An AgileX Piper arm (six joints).
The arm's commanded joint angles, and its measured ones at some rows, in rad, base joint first. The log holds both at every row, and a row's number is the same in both.
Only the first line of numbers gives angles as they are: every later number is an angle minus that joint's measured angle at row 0.
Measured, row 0:
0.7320, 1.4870, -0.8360, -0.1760, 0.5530, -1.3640
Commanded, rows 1 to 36:
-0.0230, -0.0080, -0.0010, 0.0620, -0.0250, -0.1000
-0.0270, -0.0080, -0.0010, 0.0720, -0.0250, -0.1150
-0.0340, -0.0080, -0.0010, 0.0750, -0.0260, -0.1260
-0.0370, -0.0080, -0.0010, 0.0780, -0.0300, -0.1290
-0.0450, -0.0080, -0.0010, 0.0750, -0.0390, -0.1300
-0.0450, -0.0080, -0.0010, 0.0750, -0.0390, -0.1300
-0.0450, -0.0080, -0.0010, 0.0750, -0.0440, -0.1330
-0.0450, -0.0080, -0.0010, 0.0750, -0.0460, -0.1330
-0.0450, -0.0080, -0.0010, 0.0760, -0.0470, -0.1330
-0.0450, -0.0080, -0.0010, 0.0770, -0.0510, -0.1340
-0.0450, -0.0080, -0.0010, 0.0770, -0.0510, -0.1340
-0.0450, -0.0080, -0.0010, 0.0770, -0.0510, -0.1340
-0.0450, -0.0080, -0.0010, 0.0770, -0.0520, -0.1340
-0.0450, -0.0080, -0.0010, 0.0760, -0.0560, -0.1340
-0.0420, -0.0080, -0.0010, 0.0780, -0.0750, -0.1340
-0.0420, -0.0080, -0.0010, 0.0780, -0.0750, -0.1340
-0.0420, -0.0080, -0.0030, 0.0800, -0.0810, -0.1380
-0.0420, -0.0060, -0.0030, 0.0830, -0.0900, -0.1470
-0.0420, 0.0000, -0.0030, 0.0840, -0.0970, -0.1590
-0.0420, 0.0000, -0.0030, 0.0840, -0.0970, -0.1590
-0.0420, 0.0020, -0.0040, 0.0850, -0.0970, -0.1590
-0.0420, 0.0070, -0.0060, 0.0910, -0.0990, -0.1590
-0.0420, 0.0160, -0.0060, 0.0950, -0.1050, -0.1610
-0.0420, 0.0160, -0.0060, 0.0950, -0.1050, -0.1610
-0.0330, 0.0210, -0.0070, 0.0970, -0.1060, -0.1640
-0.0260, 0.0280, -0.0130, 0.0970, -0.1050, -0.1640
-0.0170, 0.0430, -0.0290, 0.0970, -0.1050, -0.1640
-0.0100, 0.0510, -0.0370, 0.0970, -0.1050, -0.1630
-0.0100, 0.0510, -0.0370, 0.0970, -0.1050, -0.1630
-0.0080, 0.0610, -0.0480, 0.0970, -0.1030, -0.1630
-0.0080, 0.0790, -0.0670, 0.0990, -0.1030, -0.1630
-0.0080, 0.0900, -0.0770, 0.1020, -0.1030, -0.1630
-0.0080, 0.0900, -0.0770, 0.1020, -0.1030, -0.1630
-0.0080, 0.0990, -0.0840, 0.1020, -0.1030, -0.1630
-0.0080, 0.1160, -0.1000, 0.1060, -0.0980, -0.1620
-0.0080, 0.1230, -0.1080, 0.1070, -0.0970, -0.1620
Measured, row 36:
-0.0130, 0.1100, -0.0820, 0.0980, -0.0790, -0.1530
